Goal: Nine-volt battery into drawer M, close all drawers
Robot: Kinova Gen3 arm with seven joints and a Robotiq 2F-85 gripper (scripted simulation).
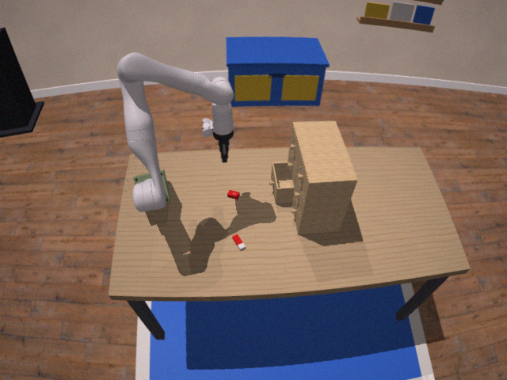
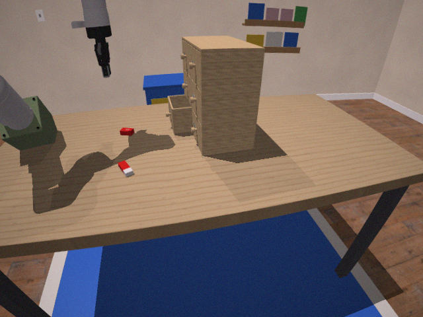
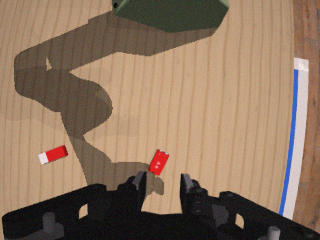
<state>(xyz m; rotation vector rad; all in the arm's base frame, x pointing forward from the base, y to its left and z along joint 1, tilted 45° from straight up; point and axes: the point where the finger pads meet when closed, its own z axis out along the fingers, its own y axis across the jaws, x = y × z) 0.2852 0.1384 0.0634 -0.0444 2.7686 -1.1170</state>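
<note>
Right now the nine-volt battery is 2 cm ahead of my hand, 1 cm to the right of it and 23 cm below it. From my hand the other things lie so: red-and-white object 3 cm ahead, 26 cm to the right, 23 cm below.
</note>
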